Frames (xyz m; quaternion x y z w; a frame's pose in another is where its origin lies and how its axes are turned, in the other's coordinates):
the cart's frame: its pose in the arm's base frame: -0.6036 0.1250 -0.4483 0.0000 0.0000 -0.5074 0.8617
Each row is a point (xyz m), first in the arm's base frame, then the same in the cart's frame.
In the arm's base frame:
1: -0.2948 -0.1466 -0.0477
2: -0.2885 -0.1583 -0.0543
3: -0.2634 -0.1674 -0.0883
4: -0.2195 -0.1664 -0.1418
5: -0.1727 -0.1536 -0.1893
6: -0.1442 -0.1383 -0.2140
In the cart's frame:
1: 0.3873 0.1383 0.4006
2: 0.4006 0.1381 0.3940
3: 0.4207 0.1557 0.3600
4: 0.4411 0.1945 0.3065
5: 0.4526 0.2417 0.2590
6: 0.4531 0.2740 0.2343

